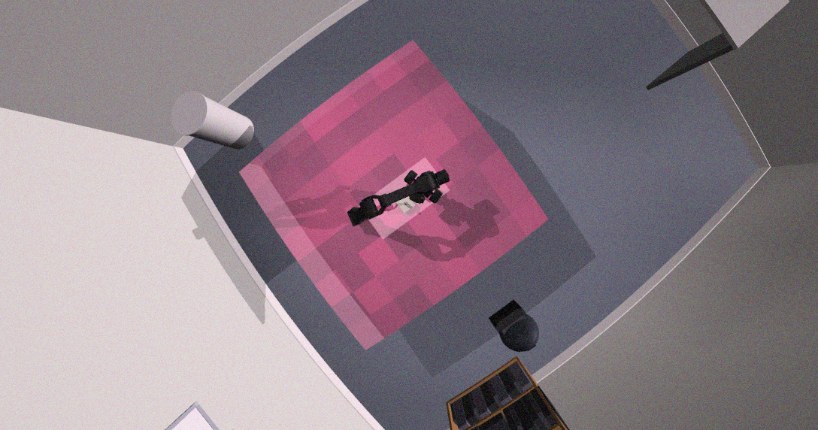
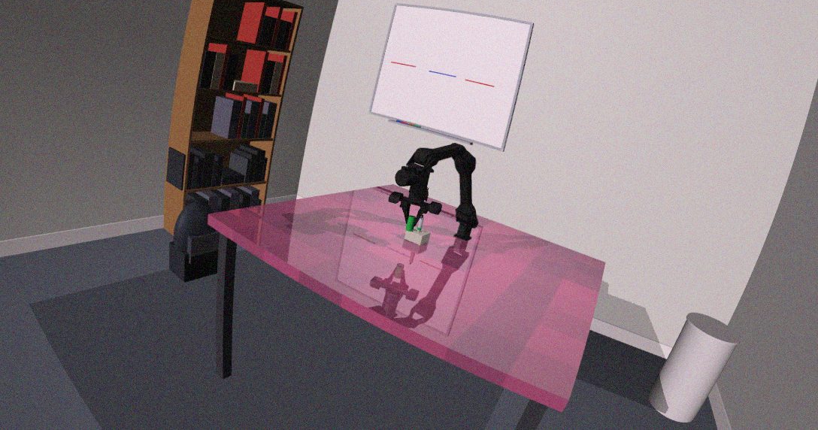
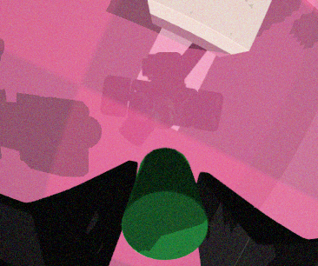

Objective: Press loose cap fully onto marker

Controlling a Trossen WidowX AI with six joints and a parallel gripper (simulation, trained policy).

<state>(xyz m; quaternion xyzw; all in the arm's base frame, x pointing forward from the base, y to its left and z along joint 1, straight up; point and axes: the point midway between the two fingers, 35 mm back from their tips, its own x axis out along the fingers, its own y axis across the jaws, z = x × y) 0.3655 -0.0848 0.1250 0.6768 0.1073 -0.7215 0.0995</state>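
The white holder block lies 110 mm behind my gripper tip, 70 mm below it and 10 mm to the right of it. Round my gripper tip: green cap: 10 mm ahead, 10 mm above.
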